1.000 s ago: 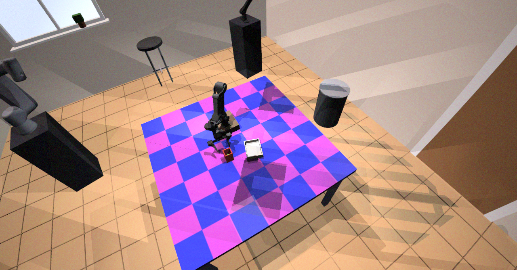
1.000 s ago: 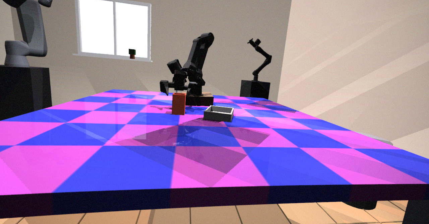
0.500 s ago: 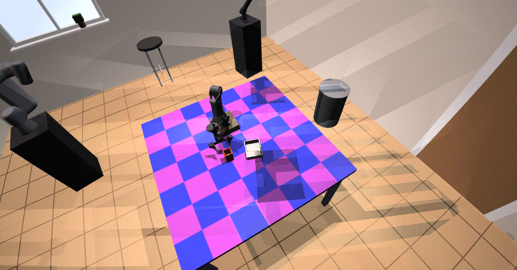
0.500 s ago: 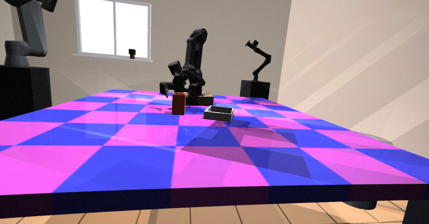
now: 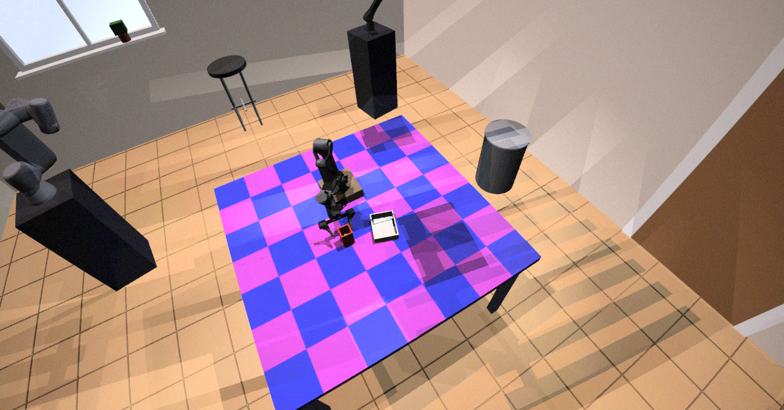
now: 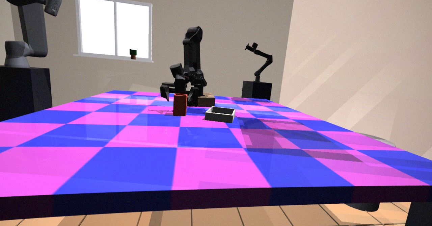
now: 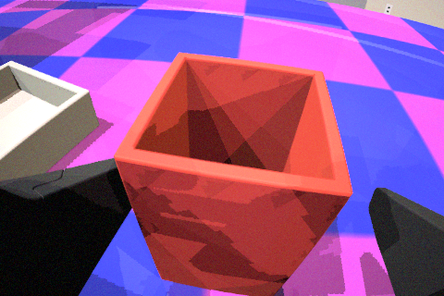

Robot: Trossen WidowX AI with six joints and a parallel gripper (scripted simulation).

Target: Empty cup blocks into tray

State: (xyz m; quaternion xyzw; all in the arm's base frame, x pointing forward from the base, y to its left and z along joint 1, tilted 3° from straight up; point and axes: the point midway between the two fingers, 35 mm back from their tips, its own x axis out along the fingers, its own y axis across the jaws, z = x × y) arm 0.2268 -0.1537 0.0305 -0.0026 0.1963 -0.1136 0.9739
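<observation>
Right now the green block is 2 cm below my gripper tip and 1 cm to the left of it. Round my gripper tip: red square cup: 4 cm below, 1 cm to the left, 1 cm ahead; white shallow tray: 19 cm to the left, 7 cm ahead, 6 cm below.
</observation>
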